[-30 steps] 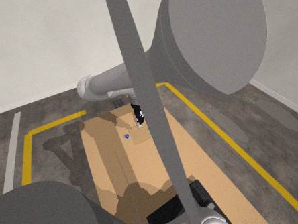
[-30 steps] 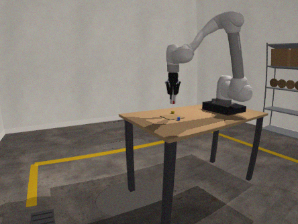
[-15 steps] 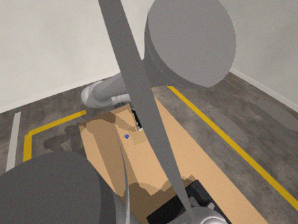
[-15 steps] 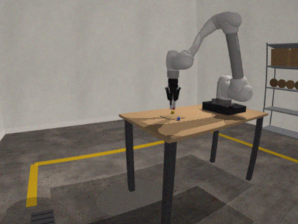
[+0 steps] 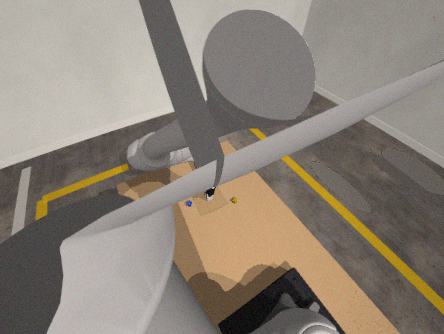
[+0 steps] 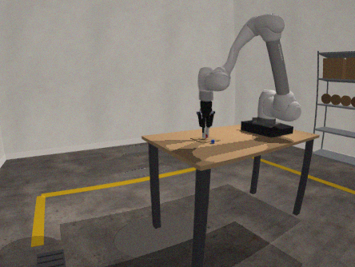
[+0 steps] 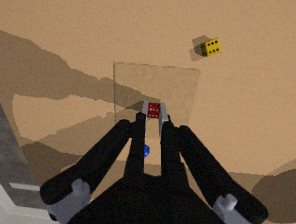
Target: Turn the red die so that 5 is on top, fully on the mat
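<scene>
My hand is 2 cm above the red die. From my hand the other things lie so: tan mat: 4 cm below; yellow die: 10 cm behind, 8 cm to the right, 4 cm below; blue die: 9 cm to the left, 4 cm below, 4 cm ahead.
</scene>
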